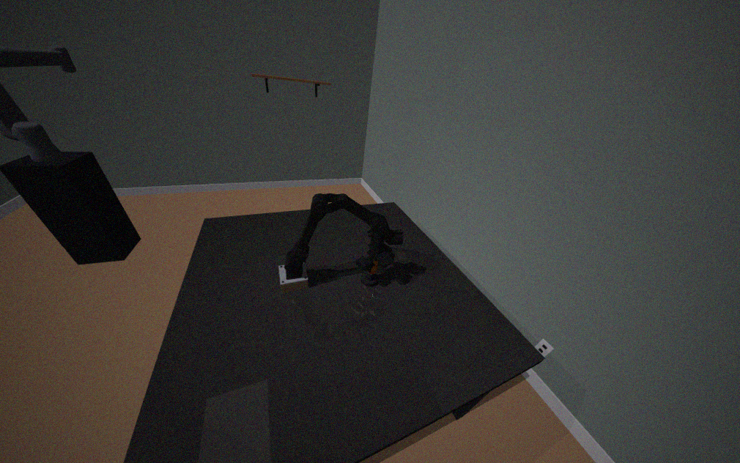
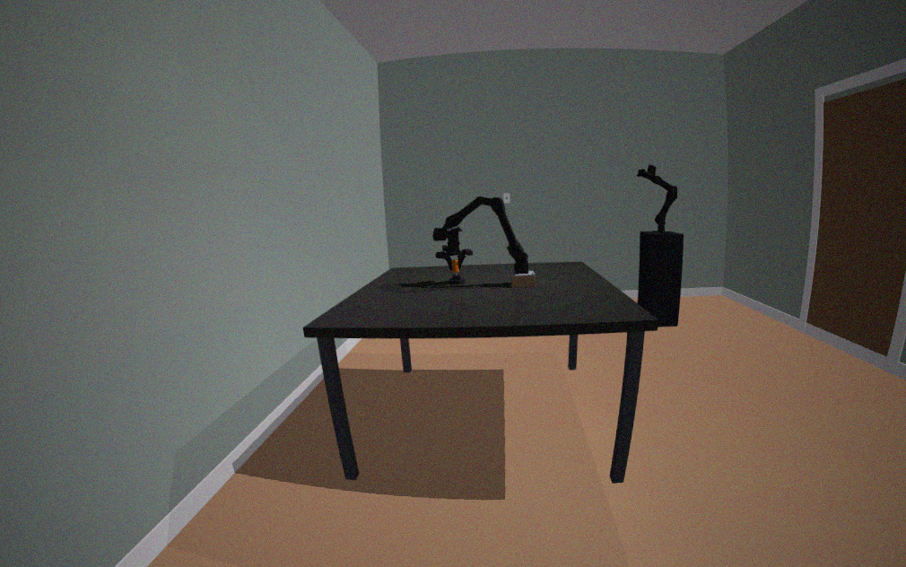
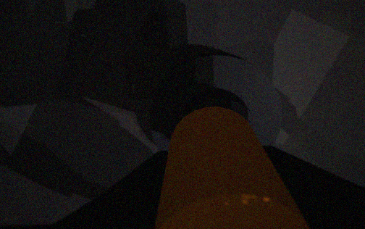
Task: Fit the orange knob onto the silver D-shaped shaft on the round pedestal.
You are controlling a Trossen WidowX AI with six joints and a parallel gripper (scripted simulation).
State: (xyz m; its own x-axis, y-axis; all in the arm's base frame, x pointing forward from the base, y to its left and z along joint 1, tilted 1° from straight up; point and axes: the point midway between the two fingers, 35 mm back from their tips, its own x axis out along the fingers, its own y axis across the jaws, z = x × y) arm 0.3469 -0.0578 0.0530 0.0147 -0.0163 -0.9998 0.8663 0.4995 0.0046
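Now: the dark round pedestal 40 mm below my gripper tip. Also, from my gripper tip: orange knob: 30 mm above.
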